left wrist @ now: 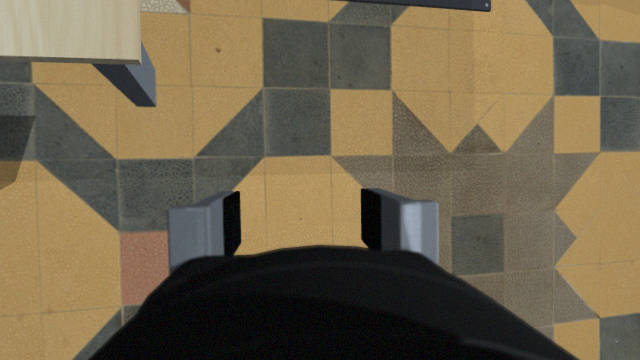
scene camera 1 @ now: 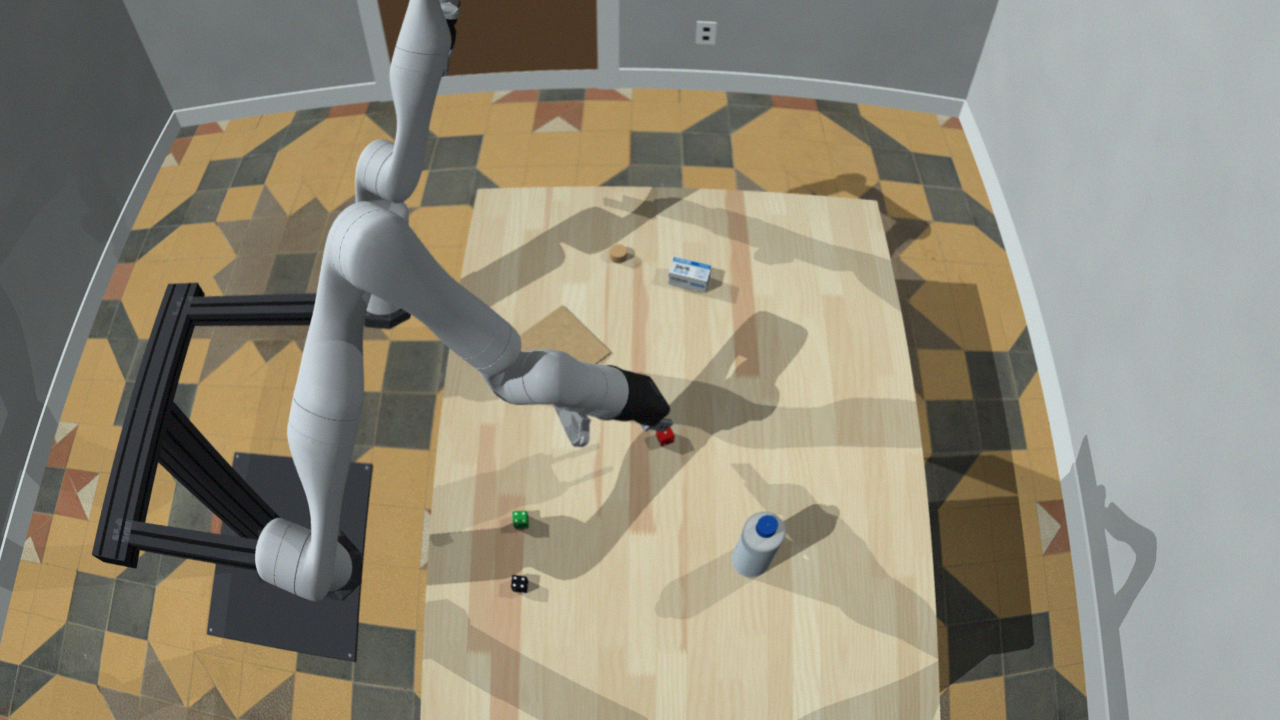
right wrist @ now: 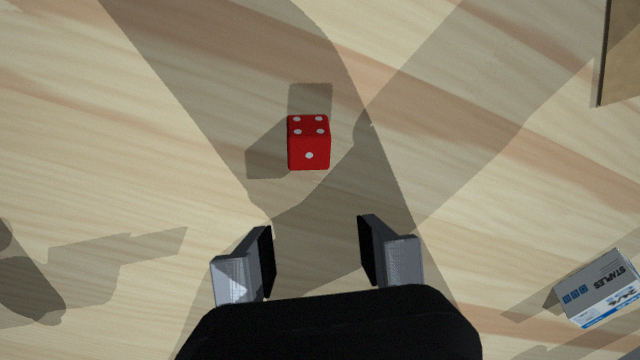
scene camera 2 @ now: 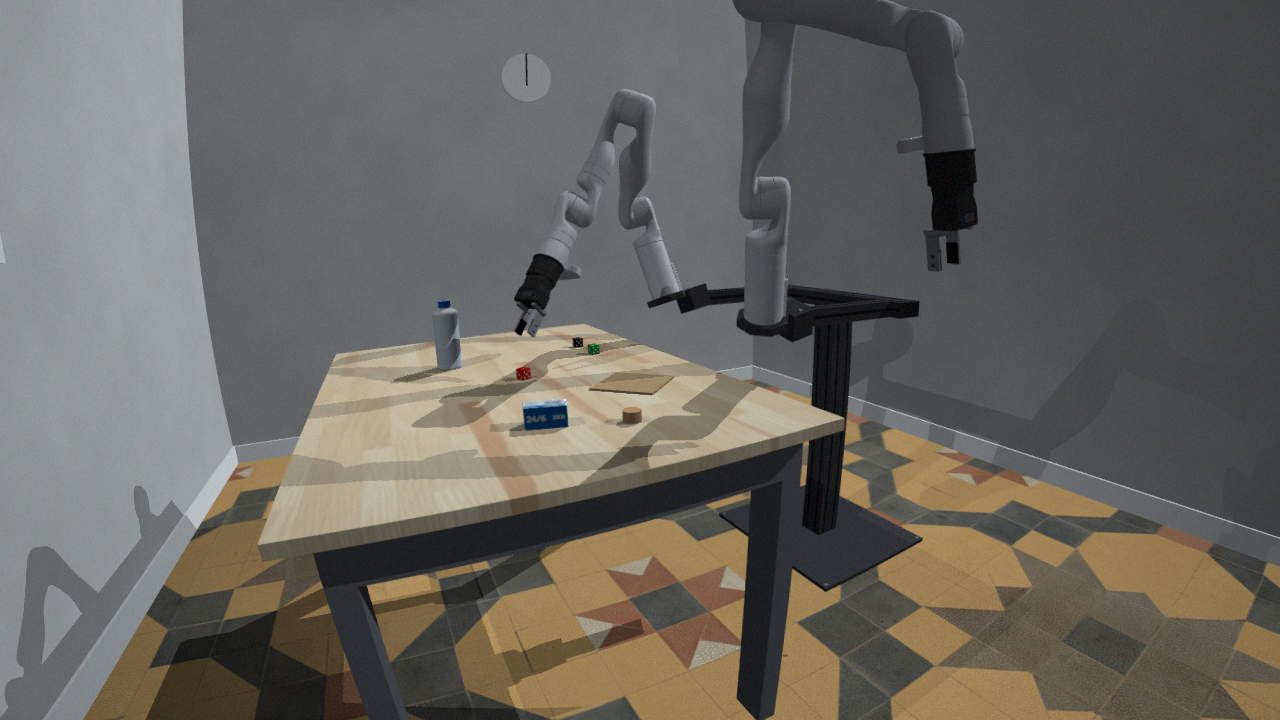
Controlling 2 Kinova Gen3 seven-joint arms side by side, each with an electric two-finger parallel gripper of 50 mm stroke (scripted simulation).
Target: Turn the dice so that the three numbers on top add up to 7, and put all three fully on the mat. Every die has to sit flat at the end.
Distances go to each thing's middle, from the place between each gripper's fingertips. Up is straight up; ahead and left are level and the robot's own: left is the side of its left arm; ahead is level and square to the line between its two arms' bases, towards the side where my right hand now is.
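From my right hand (scene camera 2: 524,334): red die (right wrist: 308,136), 20 mm ahead, 10 mm to the left, 100 mm below. Staples box (scene camera 2: 546,414), 50 mm ahead, 350 mm to the left, 100 mm below. Brown square mat (scene camera 1: 560,330), 190 mm behind, 180 mm to the left, 110 mm below. White bottle (scene camera 1: 759,542), 180 mm ahead, 210 mm to the right, 30 mm below.
From my left hand (scene camera 2: 944,266): brown square mat, 33 cm ahead, 52 cm to the right, 28 cm below. Red die, 54 cm ahead, 68 cm to the right, 27 cm below. Staples box, 56 cm ahead, 34 cm to the right, 26 cm below. White bottle, 69 cm ahead, 90 cm to the right, 20 cm below.
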